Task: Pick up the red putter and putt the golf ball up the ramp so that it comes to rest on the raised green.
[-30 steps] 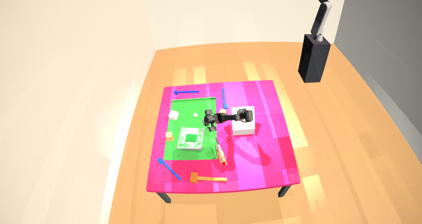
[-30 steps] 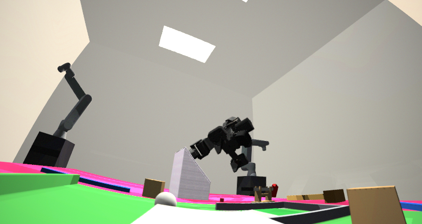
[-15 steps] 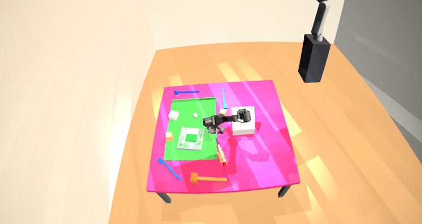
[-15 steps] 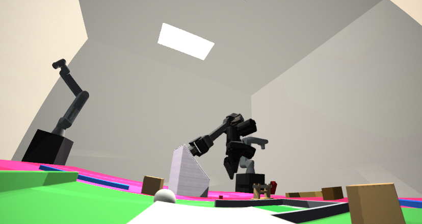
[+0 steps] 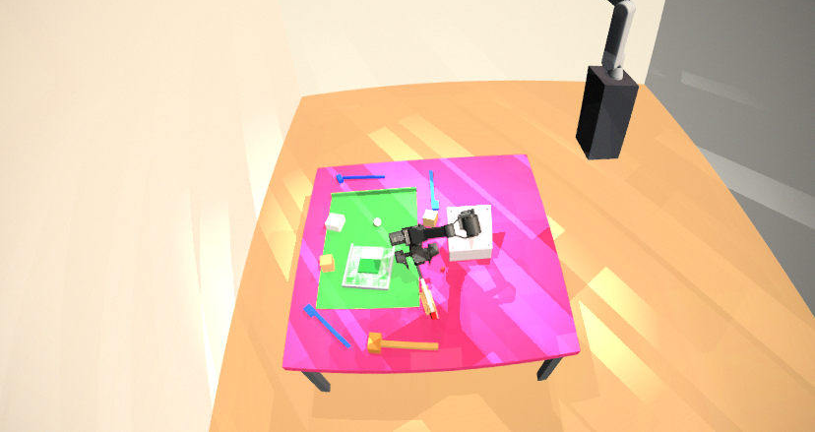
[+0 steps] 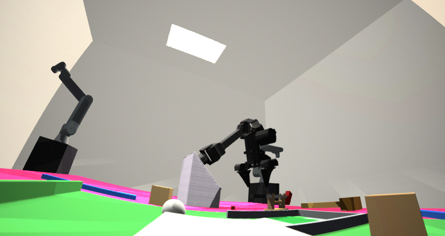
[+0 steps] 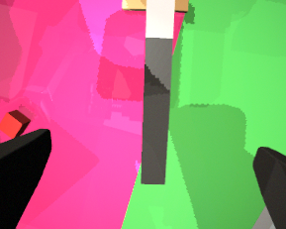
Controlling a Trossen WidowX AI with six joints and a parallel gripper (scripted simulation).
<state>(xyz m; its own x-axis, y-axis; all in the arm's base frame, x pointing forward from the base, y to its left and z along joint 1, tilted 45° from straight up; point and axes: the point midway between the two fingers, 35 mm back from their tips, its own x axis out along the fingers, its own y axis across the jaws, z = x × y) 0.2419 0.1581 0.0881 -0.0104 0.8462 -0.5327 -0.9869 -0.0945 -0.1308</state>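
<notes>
Now: gripper tip 12 cm to the right of the red putter, 4 cm above it and 3 cm past it. Round my gripper tip: small red cube (11 cm behind, 9 cm below, 4 cm to the right); white block (42 cm ahead, 37 cm to the right, 7 cm below); white golf ball (35 cm to the right, 20 cm ahead, 7 cm below).
</notes>
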